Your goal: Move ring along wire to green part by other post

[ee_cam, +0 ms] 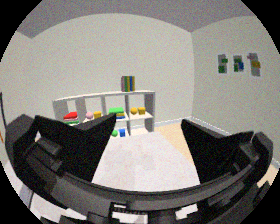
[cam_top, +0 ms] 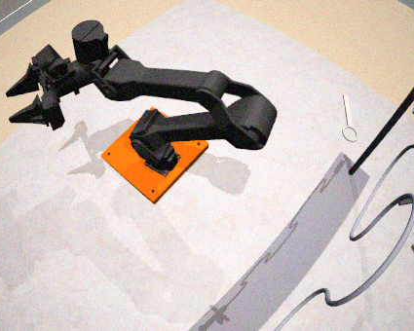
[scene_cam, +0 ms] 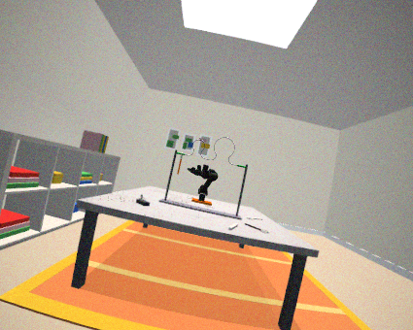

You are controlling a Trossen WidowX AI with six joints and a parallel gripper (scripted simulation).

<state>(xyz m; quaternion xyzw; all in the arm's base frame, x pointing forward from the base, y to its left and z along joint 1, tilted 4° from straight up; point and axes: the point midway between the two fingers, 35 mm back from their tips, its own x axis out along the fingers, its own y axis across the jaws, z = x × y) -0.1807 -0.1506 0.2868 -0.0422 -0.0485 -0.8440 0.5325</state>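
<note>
The ring tool with orange handle lies 54 cm ahead of my gripper tip, 9 cm to the right of it and 4 cm above it. Also, from my gripper tip: ring tool (58 cm to the left, 58 cm ahead, 29 cm below); then white block (95 cm ahead, 29 cm to the left, 29 cm below).
</note>
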